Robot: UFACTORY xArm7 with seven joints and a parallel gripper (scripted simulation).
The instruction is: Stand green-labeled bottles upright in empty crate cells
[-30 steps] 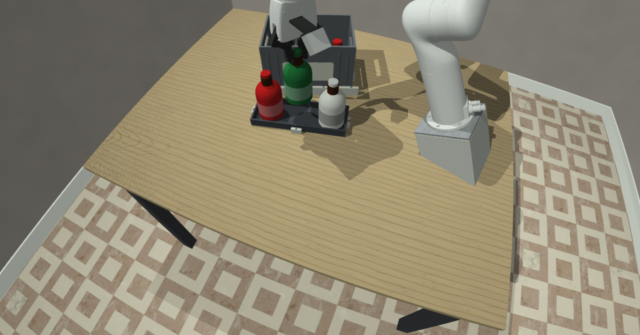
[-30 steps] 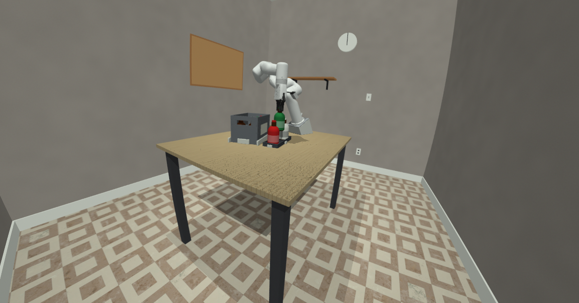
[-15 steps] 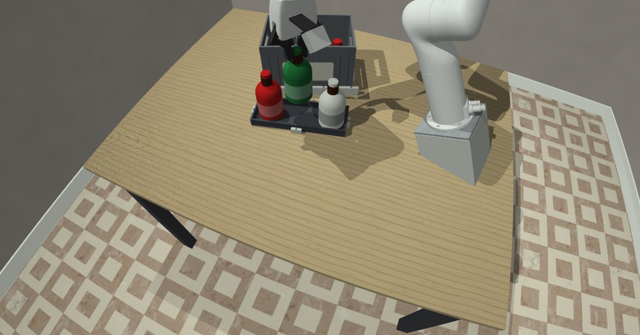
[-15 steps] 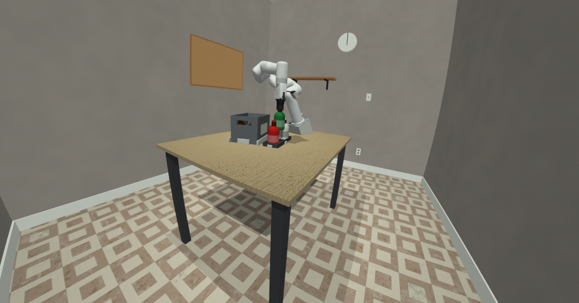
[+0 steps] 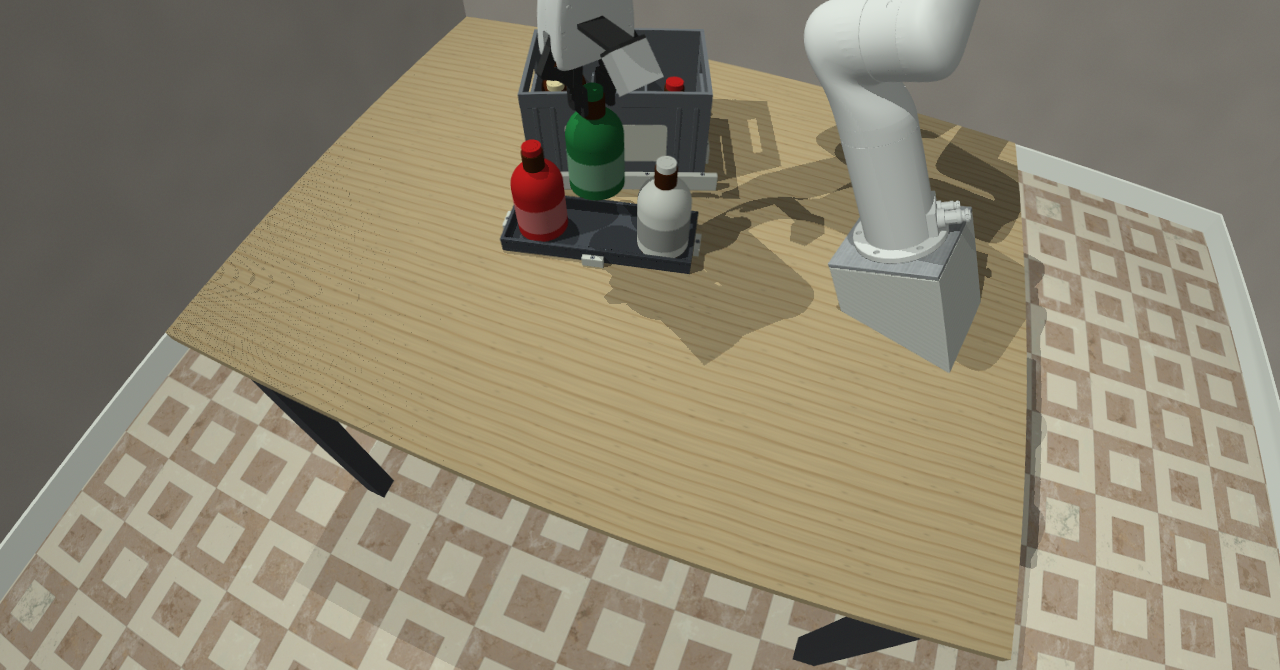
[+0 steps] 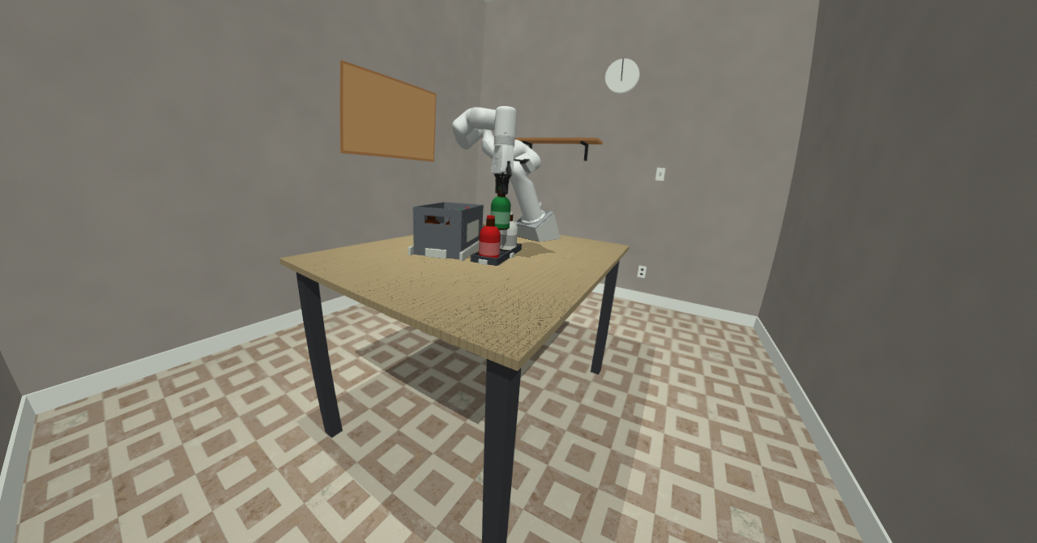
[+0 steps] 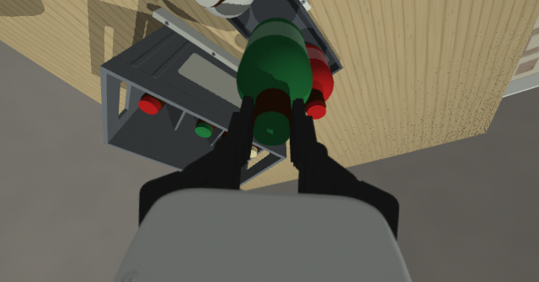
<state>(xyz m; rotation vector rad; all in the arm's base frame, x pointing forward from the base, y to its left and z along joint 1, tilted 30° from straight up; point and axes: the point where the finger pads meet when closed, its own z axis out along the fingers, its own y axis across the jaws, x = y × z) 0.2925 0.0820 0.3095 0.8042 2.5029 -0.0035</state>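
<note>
Right now my hand is 70 mm above the green-labeled bottle. Also, from my hand: white bottle (90 mm behind, 10 mm to the right, 170 mm below); then dark tray (240 mm below); then red bottle (90 mm ahead, 10 mm to the left, 170 mm below).
</note>
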